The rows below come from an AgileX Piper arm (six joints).
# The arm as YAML. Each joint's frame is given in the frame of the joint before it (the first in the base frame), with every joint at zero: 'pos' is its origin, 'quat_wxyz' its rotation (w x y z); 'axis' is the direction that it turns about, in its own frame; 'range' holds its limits. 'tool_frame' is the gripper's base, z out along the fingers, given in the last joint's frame.
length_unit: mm
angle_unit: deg
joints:
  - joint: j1
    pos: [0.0, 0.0, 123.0]
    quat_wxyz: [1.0, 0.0, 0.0, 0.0]
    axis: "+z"
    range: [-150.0, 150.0]
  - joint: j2
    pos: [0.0, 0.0, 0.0]
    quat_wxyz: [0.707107, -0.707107, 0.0, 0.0]
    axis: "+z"
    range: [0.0, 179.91]
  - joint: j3
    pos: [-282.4, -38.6, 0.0]
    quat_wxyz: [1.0, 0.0, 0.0, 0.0]
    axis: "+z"
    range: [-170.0, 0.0]
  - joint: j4
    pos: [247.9, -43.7, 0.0]
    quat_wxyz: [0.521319, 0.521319, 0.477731, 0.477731]
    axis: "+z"
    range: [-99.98, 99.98]
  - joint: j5
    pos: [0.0, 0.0, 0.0]
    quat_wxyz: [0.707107, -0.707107, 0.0, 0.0]
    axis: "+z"
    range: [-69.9, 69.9]
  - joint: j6
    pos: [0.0, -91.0, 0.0]
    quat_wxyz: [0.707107, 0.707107, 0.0, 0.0]
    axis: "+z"
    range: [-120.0, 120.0]
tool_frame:
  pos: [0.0, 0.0, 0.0]
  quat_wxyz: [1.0, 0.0, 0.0, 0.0]
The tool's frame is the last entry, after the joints.
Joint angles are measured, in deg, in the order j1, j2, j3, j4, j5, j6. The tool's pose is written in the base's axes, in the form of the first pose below.
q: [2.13 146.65 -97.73 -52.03 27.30 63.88]
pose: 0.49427 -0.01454 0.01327 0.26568 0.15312 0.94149 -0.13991
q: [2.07 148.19 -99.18 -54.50 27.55 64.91]
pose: 0.49787 -0.01629 0.00696 0.27000 0.14446 0.94007 -0.14999
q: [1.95 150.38 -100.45 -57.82 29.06 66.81]
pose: 0.49827 -0.02047 -0.00540 0.26511 0.13926 0.93854 -0.17164
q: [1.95 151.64 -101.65 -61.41 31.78 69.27]
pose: 0.49933 -0.02511 -0.00952 0.26515 0.14028 0.93271 -0.20016
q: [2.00 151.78 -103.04 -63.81 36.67 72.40]
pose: 0.50096 -0.03130 -0.00281 0.26808 0.16400 0.91957 -0.23586
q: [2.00 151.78 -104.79 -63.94 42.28 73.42]
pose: 0.50180 -0.03751 0.00602 0.26310 0.19129 0.90595 -0.27101
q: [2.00 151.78 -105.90 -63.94 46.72 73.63]
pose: 0.50093 -0.04206 0.01215 0.25495 0.20855 0.89541 -0.29957
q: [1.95 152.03 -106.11 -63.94 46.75 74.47]
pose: 0.50114 -0.04252 0.01083 0.25658 0.21548 0.89380 -0.29810
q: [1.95 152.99 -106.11 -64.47 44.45 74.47]
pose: 0.50217 -0.04044 0.00197 0.25972 0.20280 0.89973 -0.28618
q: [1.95 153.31 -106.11 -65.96 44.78 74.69]
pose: 0.50215 -0.04148 0.00042 0.26129 0.19438 0.89828 -0.29501
